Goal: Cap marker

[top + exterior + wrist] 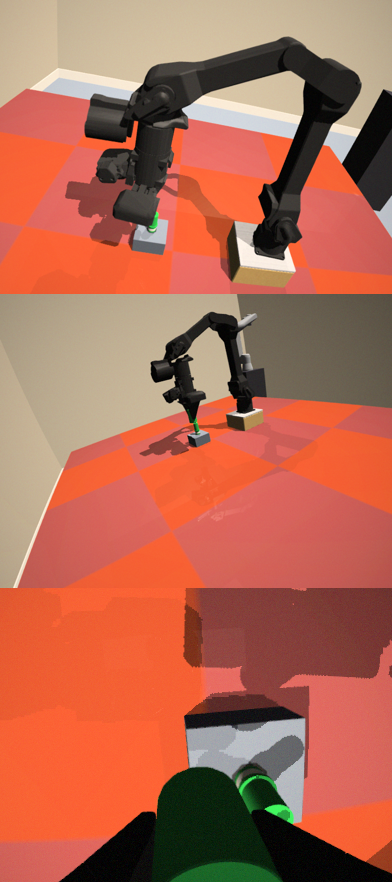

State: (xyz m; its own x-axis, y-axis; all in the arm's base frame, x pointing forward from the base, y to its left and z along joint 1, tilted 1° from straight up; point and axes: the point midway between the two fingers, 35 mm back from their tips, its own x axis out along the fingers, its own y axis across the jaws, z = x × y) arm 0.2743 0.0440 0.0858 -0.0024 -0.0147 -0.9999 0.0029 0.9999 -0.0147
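My gripper tip is now 100 mm above the holder block, 40 mm to the left of it and 20 mm past it. From my gripper tip the other things lie so: green cap: 10 mm above.
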